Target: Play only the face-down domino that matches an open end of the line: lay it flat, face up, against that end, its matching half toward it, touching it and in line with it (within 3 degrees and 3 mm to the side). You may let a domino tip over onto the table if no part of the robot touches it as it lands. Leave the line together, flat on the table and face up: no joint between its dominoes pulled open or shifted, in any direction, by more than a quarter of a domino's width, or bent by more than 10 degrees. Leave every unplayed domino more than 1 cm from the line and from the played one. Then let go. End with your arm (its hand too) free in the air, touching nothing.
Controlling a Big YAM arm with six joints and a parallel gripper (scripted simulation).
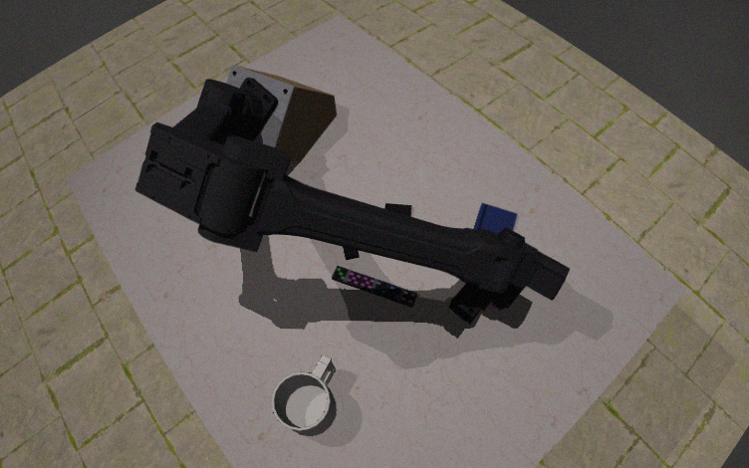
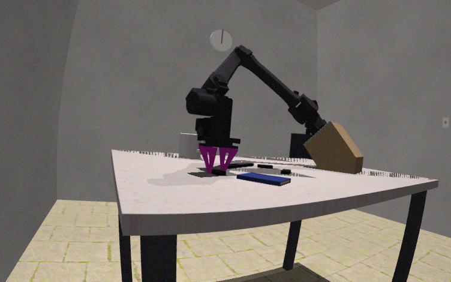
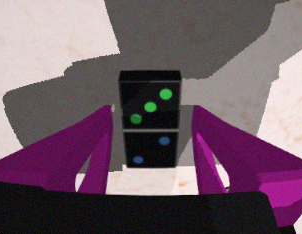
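Now: hand right at the domino. The rest, counted from my hand: blue book: 70 mm behind, 120 mm to the left; mug: 100 mm behind, 370 mm to the right, 30 mm above.
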